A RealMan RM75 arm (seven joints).
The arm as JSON. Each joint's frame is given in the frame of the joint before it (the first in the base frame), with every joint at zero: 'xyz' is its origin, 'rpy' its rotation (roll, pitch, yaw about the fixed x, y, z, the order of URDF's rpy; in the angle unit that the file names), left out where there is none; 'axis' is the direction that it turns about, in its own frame. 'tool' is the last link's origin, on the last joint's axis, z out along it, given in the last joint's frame.
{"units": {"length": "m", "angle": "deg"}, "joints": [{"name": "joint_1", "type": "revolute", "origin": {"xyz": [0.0, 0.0, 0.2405], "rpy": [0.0, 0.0, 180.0]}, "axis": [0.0, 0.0, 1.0]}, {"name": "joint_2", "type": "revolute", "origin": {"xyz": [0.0, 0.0, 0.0], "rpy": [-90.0, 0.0, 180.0]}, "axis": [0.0, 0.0, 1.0]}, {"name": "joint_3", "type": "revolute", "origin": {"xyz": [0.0, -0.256, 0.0], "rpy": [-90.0, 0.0, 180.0]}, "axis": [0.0, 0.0, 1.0]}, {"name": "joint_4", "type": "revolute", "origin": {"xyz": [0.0, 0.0, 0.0], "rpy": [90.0, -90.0, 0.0]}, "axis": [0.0, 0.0, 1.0]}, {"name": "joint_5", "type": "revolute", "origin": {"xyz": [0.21, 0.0, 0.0], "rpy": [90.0, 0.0, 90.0]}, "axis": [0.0, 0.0, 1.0]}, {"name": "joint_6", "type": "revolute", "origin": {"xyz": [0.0, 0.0, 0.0], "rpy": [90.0, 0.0, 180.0]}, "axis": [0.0, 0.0, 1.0]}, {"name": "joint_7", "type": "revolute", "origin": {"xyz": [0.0, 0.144, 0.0], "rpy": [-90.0, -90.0, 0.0]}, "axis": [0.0, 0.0, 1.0]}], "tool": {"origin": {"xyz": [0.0, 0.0, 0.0], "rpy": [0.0, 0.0, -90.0]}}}
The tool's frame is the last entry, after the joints.
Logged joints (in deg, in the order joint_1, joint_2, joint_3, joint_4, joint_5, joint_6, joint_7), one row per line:
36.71 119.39 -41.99 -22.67 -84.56 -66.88 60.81
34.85 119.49 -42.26 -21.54 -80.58 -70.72 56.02
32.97 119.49 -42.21 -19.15 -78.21 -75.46 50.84
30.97 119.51 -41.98 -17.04 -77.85 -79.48 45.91
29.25 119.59 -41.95 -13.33 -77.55 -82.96 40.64
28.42 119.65 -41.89 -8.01 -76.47 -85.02 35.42
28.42 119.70 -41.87 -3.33 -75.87 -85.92 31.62
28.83 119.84 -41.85 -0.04 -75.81 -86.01 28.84
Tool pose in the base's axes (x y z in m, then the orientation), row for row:
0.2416 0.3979 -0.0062 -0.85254 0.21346 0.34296 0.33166
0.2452 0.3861 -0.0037 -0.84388 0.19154 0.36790 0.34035
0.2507 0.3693 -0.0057 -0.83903 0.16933 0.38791 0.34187
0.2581 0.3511 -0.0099 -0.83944 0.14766 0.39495 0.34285
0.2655 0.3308 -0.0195 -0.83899 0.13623 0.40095 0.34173
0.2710 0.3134 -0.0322 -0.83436 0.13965 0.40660 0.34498
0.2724 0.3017 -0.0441 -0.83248 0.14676 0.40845 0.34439
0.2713 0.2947 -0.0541 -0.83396 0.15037 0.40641 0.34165
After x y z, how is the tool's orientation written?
As a quaternion, x y z w.
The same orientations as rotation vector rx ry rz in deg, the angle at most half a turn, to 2 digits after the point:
-127.66 31.96 51.35
-125.83 28.56 54.86
-125.01 25.23 57.80
-125.01 21.99 58.82
-125.01 20.30 59.74
-124.13 20.78 60.49
-123.89 21.84 60.78
-124.27 22.41 60.56

